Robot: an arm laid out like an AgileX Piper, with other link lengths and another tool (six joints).
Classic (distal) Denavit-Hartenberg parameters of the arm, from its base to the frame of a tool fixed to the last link. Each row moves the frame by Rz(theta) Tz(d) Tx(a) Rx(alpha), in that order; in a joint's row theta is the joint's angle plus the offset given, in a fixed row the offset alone. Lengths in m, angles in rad.
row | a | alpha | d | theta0
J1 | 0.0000 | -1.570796 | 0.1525 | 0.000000
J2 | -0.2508 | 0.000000 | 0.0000 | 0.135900
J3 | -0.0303 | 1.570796 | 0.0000 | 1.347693
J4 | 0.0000 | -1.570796 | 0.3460 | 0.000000
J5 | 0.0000 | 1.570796 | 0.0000 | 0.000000
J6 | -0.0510 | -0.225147 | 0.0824 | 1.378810
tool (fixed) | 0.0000 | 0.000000 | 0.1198 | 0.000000
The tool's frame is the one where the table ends.
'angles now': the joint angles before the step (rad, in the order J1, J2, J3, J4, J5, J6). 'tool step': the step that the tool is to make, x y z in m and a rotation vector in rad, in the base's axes. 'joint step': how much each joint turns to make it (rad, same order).
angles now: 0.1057, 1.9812, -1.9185, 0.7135, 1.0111, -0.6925
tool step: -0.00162, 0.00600, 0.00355, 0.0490, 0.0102, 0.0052
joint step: 0.0000, 0.0000, -0.0003, 0.0496, 0.0065, 0.0007
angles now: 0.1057, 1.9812, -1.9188, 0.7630, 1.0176, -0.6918
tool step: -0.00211, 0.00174, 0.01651, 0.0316, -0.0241, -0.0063
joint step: 0.0000, -0.0204, 0.0000, 0.0284, -0.0100, 0.0004
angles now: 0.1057, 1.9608, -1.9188, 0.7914, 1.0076, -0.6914
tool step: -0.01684, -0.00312, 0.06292, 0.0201, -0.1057, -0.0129
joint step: 0.0000, -0.0975, 0.0000, 0.0059, -0.0166, 0.0032
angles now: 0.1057, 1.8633, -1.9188, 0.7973, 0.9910, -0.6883
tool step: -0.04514, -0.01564, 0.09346, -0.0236, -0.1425, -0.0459
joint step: 0.0000, -0.1744, 0.0000, -0.0808, 0.0010, 0.0600
